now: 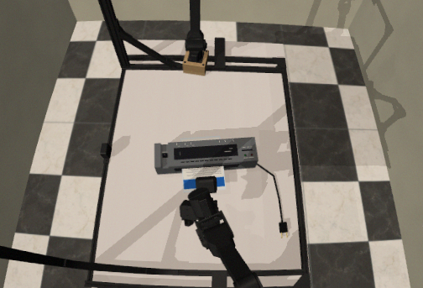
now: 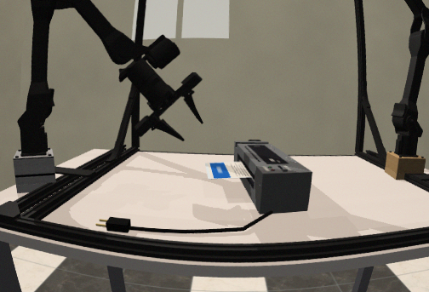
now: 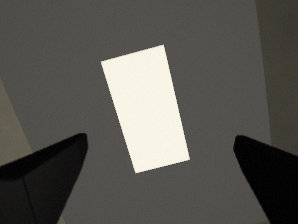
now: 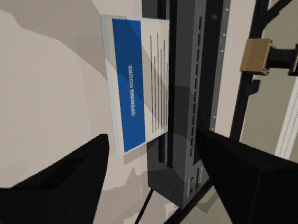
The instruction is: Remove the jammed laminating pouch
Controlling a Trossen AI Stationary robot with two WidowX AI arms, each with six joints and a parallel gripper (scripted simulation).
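Now: the release key 17 cm behind my left hand, 42 cm to the right of it and 79 cm below it. From my left hand the other things lie so: plug 21 cm ahead, 75 cm to the right, 86 cm below.
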